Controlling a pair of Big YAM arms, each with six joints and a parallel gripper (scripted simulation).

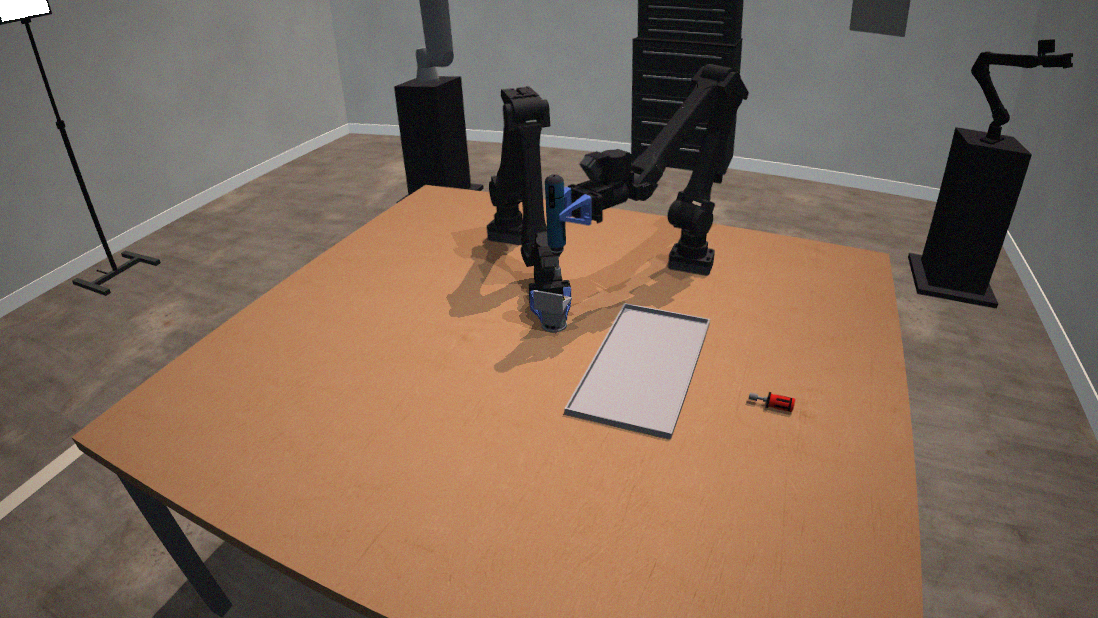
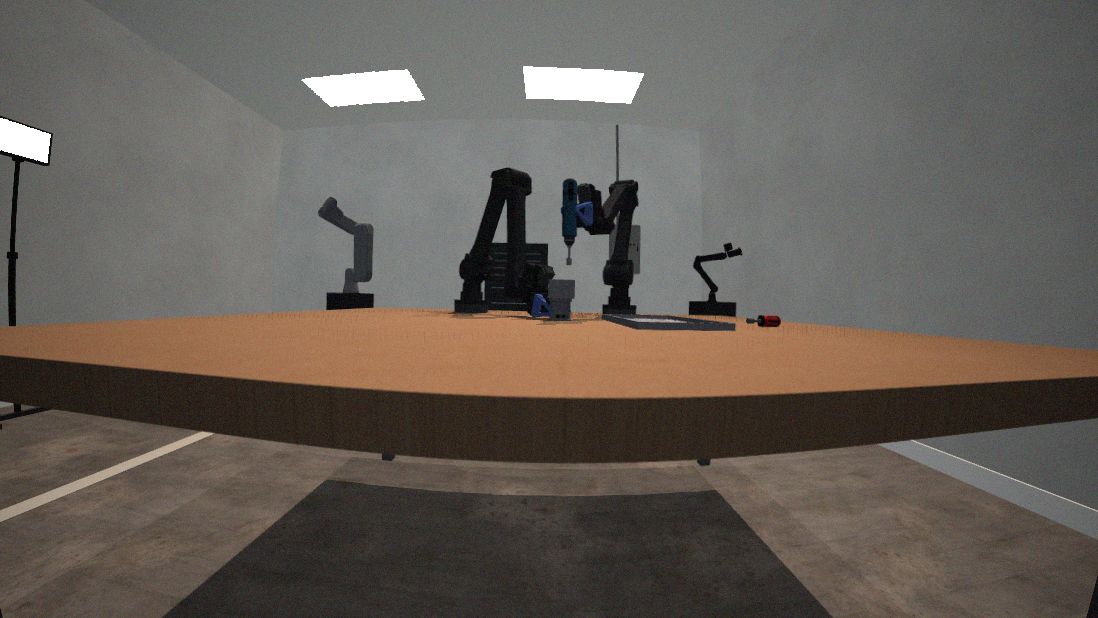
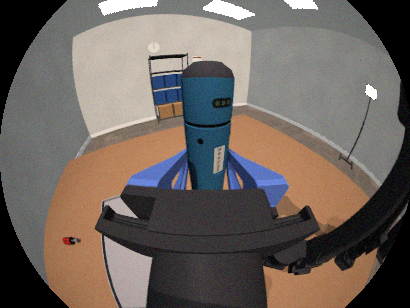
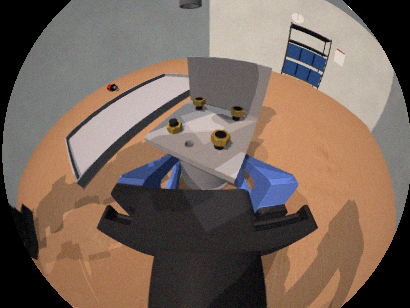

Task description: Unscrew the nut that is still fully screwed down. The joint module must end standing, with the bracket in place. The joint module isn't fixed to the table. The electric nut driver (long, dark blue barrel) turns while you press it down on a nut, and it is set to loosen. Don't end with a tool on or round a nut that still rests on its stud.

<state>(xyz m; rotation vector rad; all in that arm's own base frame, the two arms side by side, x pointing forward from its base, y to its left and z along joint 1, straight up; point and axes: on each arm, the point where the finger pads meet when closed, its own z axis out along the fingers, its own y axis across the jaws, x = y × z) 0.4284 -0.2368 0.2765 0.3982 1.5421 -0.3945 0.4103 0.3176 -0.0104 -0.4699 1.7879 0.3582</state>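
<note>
Now: the joint module 1 cm above my right hand. Round my right hand: flat grey tray 25 cm to the left, 8 cm ahead, 2 cm below; red-handled tool 54 cm to the left, 13 cm ahead, 1 cm below; grey bracket 5 cm above.
</note>
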